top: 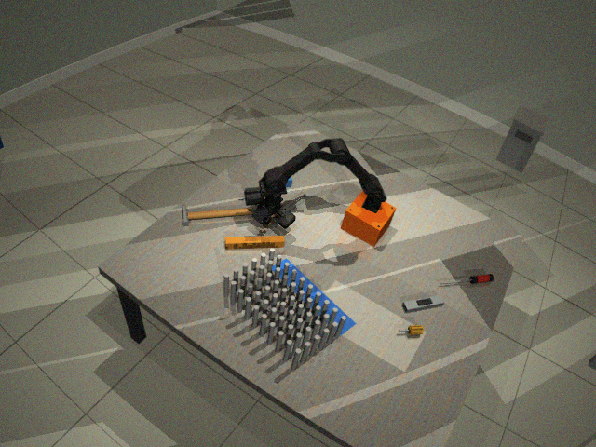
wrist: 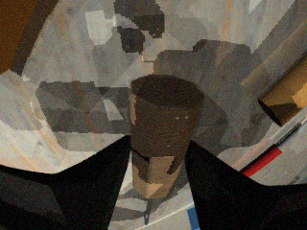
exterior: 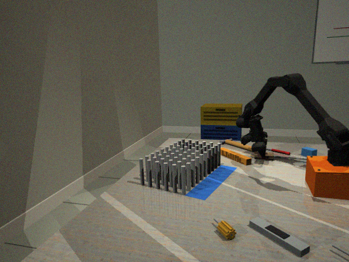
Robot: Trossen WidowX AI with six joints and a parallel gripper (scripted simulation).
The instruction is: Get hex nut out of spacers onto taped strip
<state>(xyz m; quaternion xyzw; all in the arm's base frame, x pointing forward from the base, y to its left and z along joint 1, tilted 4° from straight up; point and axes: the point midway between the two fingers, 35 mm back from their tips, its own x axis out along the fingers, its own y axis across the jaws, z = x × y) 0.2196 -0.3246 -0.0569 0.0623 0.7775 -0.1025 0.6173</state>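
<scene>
Now: gripper tip 10 cm past the wooden-handled tool and 2 cm to the right of it. Also, from my gripper tip: blue taped strip 25 cm ahead, 29 cm to the left, 1 cm below; then orange bar 15 cm ahead, 1 cm to the left; then blue cube 23 cm behind, 7 cm to the right, 1 cm above.
</scene>
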